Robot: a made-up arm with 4 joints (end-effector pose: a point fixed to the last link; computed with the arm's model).
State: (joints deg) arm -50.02 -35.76 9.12 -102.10
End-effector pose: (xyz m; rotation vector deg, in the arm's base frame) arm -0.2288 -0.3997 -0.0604 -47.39 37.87 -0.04
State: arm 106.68 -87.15 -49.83 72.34
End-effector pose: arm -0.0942 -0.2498 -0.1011 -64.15 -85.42 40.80
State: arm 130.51 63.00 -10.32 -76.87
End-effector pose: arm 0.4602 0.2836 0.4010 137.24 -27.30 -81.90
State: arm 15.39 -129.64 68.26 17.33
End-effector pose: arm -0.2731 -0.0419 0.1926 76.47 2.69 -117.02
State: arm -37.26 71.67 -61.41 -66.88
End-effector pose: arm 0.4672 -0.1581 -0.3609 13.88 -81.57 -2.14
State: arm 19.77 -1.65 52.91 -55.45
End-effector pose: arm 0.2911 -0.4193 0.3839 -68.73 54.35 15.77
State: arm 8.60 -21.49 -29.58 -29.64
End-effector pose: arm -0.2327 -0.3295 0.0336 -42.49 -25.50 -26.61
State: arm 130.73 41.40 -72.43 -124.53
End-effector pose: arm 0.1227 0.1834 0.8320 110.55 81.78 -47.97
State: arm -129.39 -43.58 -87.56 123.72
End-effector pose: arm -0.3531 0.2811 0.4935 -111.17 101.03 48.14
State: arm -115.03 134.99 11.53 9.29
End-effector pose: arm 0.3410 -0.0924 0.2429 45.54 -110.14 90.87
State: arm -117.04 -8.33 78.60 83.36
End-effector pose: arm 0.5390 0.0781 -0.1263 -121.53 -100.42 -20.90
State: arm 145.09 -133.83 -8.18 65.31
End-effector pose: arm 0.0788 -0.1379 -0.0583 -46.79 -136.43 41.57
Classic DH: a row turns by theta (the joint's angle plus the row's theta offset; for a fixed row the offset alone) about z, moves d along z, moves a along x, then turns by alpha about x. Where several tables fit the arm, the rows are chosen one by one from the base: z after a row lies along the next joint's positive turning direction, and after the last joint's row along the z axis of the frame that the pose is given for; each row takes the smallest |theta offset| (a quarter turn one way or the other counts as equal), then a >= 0, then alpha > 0; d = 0 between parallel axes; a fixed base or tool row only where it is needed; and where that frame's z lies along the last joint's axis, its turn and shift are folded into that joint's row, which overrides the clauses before.
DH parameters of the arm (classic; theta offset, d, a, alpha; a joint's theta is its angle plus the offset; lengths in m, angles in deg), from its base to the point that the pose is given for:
base (fixed): -90 0.13 0 90
joint 1: 0 -0.1 0.02 -90
joint 2: 90 -0.25 0.11 -90
joint 3: -90 -0.34 0.4 -90
joint 4: -90 -0.22 0.03 -90
tool (fixed): -90 -0.16 0 0

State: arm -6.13 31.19 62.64 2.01
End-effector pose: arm 0.4485 -0.1699 0.1683 -9.84 59.81 30.08
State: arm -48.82 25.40 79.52 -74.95
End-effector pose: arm 0.6647 -0.2112 -0.0715 -39.14 18.51 80.44
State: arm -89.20 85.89 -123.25 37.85
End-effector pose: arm 0.3166 0.5934 0.0725 -84.60 105.38 -1.87
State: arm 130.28 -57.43 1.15 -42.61
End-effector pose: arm -0.3156 0.1167 0.2425 -151.83 -56.63 -61.19
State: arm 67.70 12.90 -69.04 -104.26
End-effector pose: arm -0.1308 -0.5088 0.5572 -135.92 -94.33 -14.85
